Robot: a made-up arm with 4 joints.
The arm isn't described. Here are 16 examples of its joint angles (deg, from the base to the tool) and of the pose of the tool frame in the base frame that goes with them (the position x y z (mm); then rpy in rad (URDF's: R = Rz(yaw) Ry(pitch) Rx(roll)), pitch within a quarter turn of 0, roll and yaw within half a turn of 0).
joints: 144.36 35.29 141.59 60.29
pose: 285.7 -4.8 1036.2 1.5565 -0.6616 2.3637
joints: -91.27 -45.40 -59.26 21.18
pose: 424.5 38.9 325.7 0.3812 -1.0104 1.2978
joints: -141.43 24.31 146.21 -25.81
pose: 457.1 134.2 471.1 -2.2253 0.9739 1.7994
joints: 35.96 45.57 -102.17 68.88
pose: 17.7 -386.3 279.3 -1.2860 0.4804 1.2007
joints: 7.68 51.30 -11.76 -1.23
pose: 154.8 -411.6 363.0 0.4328 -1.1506 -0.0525
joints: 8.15 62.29 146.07 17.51
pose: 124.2 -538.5 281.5 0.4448 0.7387 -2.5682
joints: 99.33 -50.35 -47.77 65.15
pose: -32.8 -291.4 653.9 -2.6743 0.2732 -2.0746
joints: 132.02 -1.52 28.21 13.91
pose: 274.2 -172.5 828.9 -2.2853 -0.4385 -0.5181
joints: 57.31 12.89 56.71 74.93
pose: 186.8 -619.9 547.9 -1.1565 -0.5363 -1.6396
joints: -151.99 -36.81 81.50 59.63
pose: 621.7 243.3 670.8 1.3063 0.4355 0.5390
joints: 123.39 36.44 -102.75 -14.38
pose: 200.2 -98.6 820.1 1.4195 1.1824 1.9041
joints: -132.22 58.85 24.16 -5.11
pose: 506.7 108.2 402.5 -2.8587 0.5611 -0.7415
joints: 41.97 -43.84 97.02 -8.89
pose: 132.3 -469.9 535.8 -1.3651 -1.2227 -0.9557
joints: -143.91 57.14 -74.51 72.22
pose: 307.3 132.0 649.7 2.1831 -0.1494 -2.0929
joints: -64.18 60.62 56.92 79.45
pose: 595.7 -229.5 267.3 1.2856 0.4471 -0.4427
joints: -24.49 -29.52 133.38 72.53
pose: 219.3 -493.9 40.8 -1.1122 0.0601 -2.7521
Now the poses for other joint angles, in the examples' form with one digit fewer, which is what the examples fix.
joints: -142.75 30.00 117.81 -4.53
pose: 524 157 466 -2.886 0.682 1.016
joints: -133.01 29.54 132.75 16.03
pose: 583 170 400 -3.036 0.681 1.307
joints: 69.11 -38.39 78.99 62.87
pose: 35 -586 732 -1.440 -1.263 -2.120
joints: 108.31 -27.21 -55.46 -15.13
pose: 185 -235 797 -1.079 0.761 -1.109
